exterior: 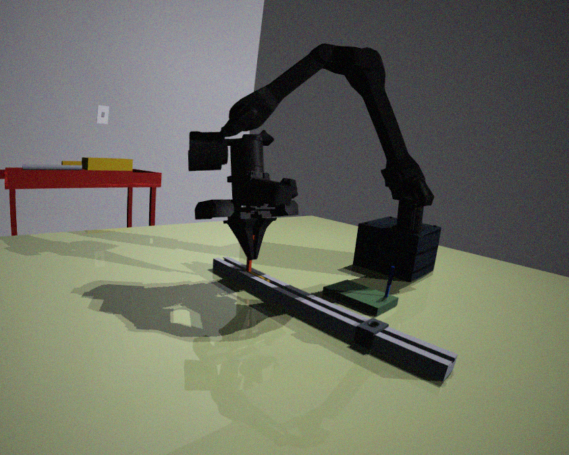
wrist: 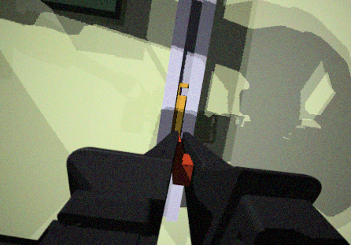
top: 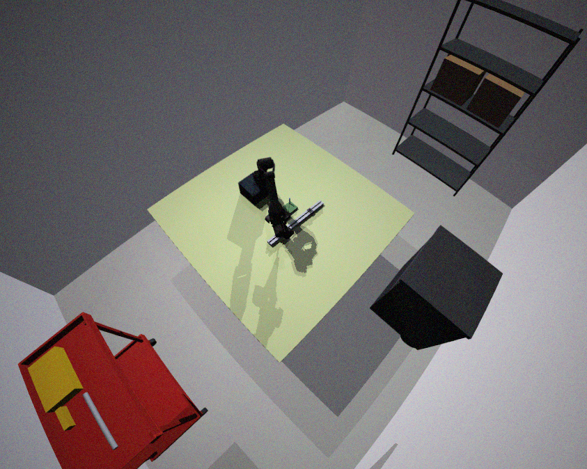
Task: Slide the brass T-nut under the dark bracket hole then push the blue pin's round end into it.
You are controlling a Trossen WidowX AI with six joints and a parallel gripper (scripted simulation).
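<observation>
My gripper tip is now 210 mm to the right of the blue pin, 100 mm past it and 20 mm above it. Also, from my gripper tip: green tray: 190 mm to the left, 90 mm behind, 40 mm below; then brass T-nut: 20 mm to the left.
</observation>
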